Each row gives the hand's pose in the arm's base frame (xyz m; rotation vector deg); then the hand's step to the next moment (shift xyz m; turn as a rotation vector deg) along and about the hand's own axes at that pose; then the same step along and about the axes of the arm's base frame.
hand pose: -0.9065 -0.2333 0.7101 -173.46 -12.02 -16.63
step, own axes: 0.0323 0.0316 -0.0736 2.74 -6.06 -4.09
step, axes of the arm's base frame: 0.0226 -0.0348 0.0757 1.04 5.90 5.01
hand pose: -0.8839 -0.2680 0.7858 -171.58 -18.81 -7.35
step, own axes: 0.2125 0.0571 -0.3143 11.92 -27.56 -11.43
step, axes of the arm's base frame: 0.1972 -0.0529 0.3248 4.71 27.66 15.66
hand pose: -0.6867 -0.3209 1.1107 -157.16 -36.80 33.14
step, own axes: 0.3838 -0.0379 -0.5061 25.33 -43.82 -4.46
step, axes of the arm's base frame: 0.5223 0.1317 0.3388 6.75 49.20 10.73
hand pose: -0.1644 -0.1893 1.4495 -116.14 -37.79 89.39
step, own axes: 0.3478 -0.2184 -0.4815 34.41 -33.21 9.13
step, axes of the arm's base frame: 0.5299 0.3459 -0.0063 -3.56 48.21 -5.78
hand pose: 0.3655 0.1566 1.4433 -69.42 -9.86 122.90
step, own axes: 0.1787 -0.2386 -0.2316 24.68 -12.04 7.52
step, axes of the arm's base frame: 0.2373 0.2464 -0.1596 -8.99 25.65 -8.47
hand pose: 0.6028 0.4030 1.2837 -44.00 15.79 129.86
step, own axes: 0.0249 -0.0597 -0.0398 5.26 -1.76 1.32
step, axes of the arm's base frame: 0.0450 0.0411 -0.0452 -2.35 4.77 -2.05
